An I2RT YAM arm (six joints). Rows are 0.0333 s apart.
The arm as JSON. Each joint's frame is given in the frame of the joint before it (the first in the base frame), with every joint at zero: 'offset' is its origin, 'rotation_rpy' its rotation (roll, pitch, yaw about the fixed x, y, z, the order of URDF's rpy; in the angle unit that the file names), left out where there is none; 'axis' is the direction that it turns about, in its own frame. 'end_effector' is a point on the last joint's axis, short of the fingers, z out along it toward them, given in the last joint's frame.
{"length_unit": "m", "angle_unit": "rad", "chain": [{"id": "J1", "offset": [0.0, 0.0, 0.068], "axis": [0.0, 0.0, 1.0]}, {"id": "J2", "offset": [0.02, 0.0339, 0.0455], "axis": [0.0, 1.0, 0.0]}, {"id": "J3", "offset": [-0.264, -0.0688, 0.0], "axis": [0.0, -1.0, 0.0]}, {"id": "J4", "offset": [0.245, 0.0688, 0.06], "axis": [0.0, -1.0, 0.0]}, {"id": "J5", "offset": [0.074, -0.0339, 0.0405], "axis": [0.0, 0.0, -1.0]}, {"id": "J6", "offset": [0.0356, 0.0, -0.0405], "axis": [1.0, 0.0, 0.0]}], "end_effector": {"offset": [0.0, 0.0, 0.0], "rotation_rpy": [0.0, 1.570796, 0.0]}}
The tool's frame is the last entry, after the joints.
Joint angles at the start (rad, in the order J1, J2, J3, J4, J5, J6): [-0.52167 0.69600 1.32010 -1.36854 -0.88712 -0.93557]
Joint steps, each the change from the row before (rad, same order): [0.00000 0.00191 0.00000 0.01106 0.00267 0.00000]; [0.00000 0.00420 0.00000 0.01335 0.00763 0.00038]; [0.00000 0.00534 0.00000 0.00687 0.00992 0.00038]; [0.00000 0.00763 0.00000 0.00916 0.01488 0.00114]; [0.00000 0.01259 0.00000 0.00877 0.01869 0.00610]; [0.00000 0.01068 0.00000 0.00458 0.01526 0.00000]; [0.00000 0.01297 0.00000 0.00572 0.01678 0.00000]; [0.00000 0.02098 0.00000 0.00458 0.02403 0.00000]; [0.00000 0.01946 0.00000 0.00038 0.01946 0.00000]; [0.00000 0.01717 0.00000 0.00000 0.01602 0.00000]
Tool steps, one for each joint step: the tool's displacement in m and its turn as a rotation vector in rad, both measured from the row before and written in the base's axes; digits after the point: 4 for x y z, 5 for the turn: [0.0011 -0.0007 0.0007 -0.00612 -0.00704 -0.00197]; [0.0019 -0.0013 0.0007 -0.00867 -0.00523 -0.00584]; [0.0018 -0.0013 0.0001 -0.00616 0.00211 -0.00758]; [0.0026 -0.0019 0.0001 -0.00839 0.00406 -0.01164]; [0.0038 -0.0027 -0.0002 -0.00394 0.01192 -0.01668]; [0.0031 -0.0022 -0.0004 -0.00578 0.01036 -0.01137]; [0.0037 -0.0026 -0.0005 -0.00616 0.01190 -0.01243]; [0.0057 -0.0040 -0.0013 -0.00601 0.02237 -0.01761]; [0.0050 -0.0035 -0.0016 -0.00219 0.02327 -0.01402]; [0.0044 -0.0030 -0.0015 -0.00125 0.02052 -0.01134]
